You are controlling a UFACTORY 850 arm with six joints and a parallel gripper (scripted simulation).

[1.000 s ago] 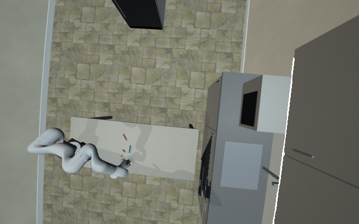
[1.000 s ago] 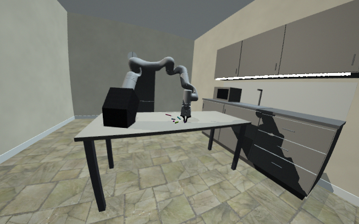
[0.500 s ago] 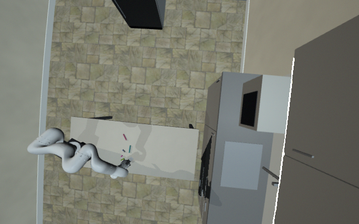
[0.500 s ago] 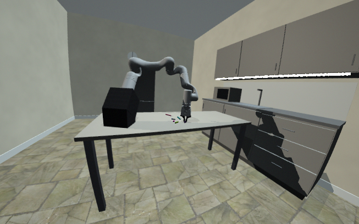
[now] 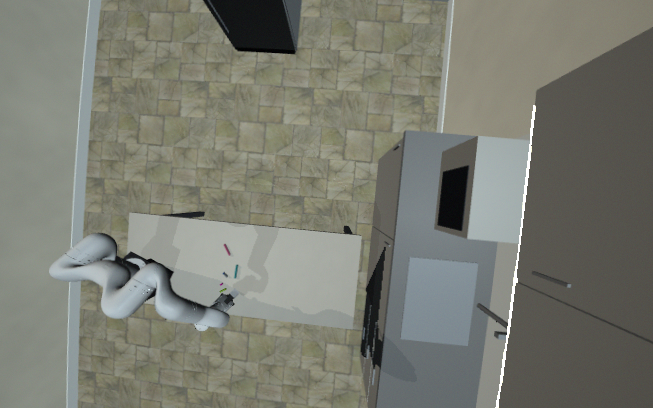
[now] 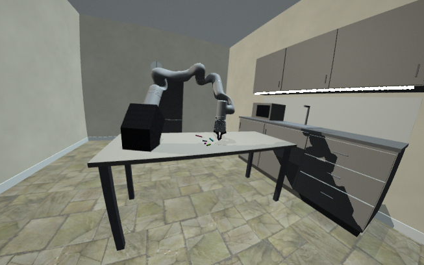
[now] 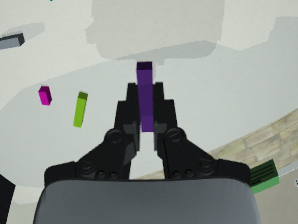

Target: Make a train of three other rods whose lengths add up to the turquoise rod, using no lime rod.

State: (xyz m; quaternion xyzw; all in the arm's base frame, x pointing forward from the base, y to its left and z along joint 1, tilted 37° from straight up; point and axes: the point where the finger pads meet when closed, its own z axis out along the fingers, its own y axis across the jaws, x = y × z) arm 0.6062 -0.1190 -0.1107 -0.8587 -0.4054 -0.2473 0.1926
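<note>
The grey rod lies 110 mm to the left of my hand, 90 mm behind it and 60 mm below it. The rest, counted from my hand: lime rod (100 mm behind, 60 mm below); magenta rod (110 mm behind, 60 mm below, 40 mm to the left); purple rod (20 mm below).
</note>
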